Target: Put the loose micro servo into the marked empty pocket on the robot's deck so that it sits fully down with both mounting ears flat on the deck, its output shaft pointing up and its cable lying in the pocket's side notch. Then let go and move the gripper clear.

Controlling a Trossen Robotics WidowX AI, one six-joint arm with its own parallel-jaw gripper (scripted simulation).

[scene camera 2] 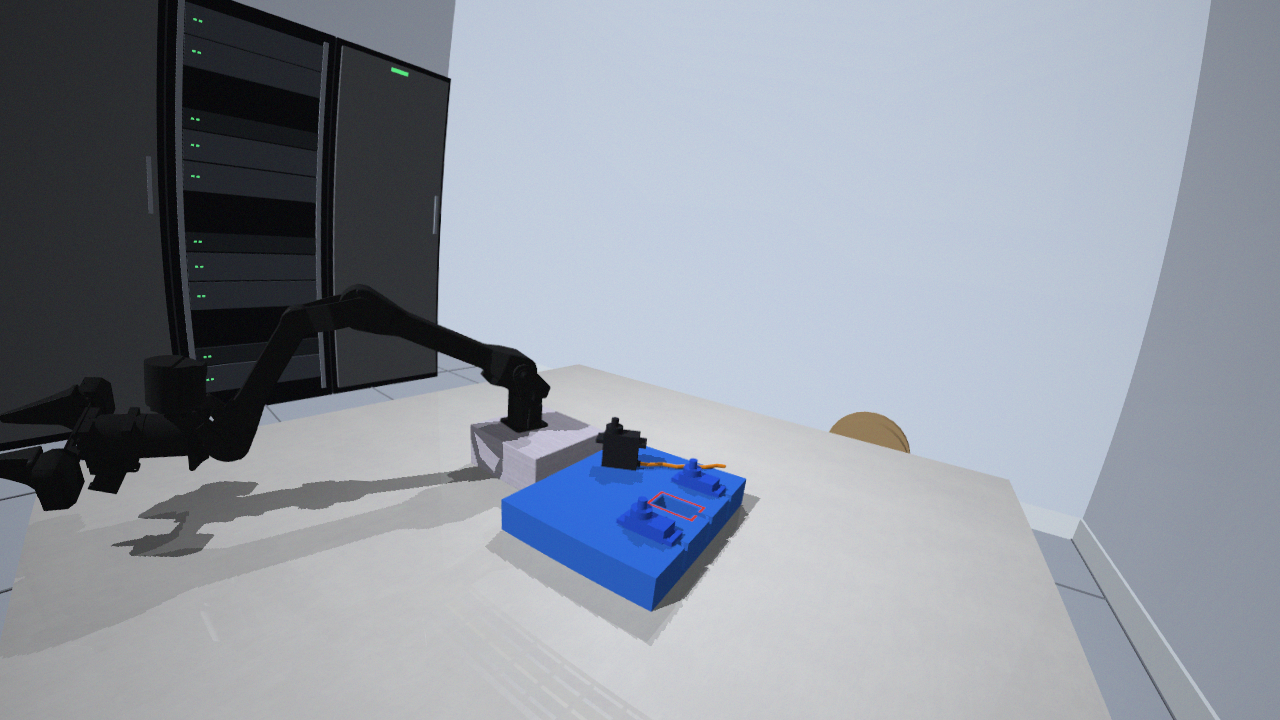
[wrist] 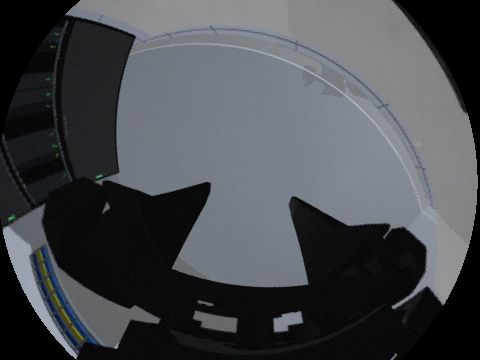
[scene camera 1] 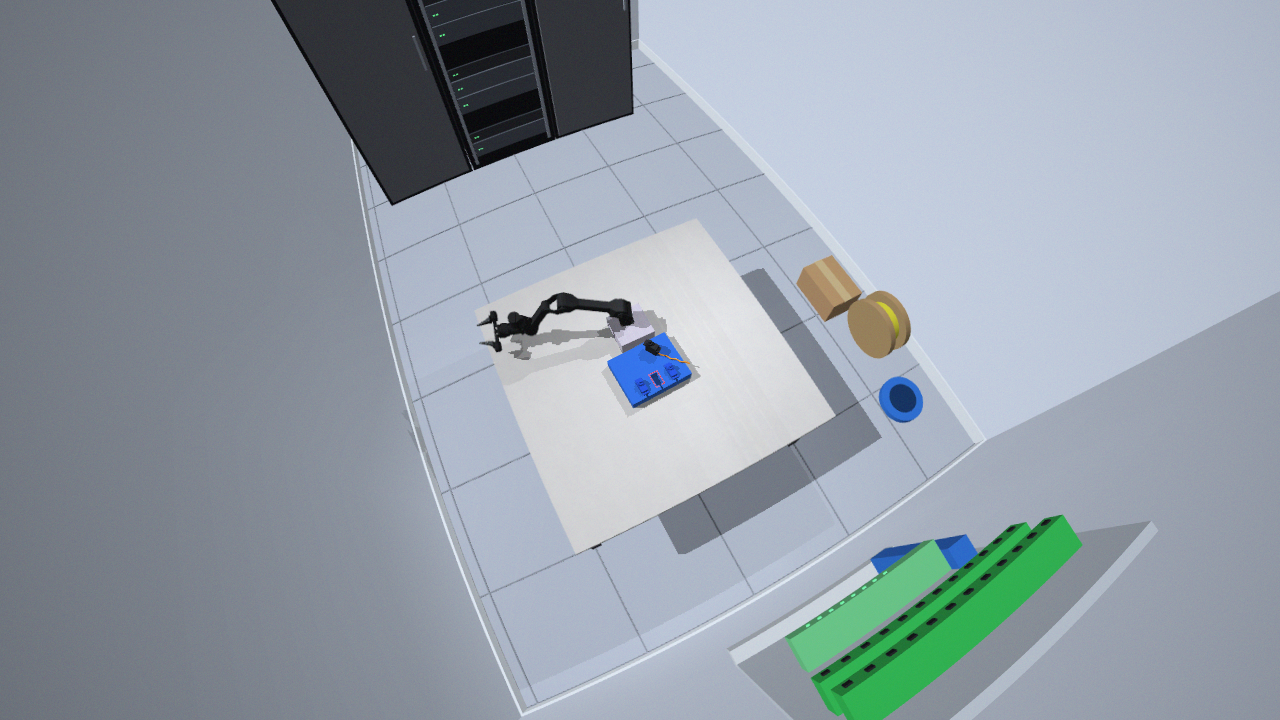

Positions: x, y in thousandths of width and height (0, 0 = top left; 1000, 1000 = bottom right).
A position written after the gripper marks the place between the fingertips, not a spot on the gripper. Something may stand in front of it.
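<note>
The gripper (wrist: 524, 540) is open and it's holding nothing. There's a black micro servo (scene camera 2: 485, 623) in view as well, but in the wrist view the black micro servo is out of frame.
</note>
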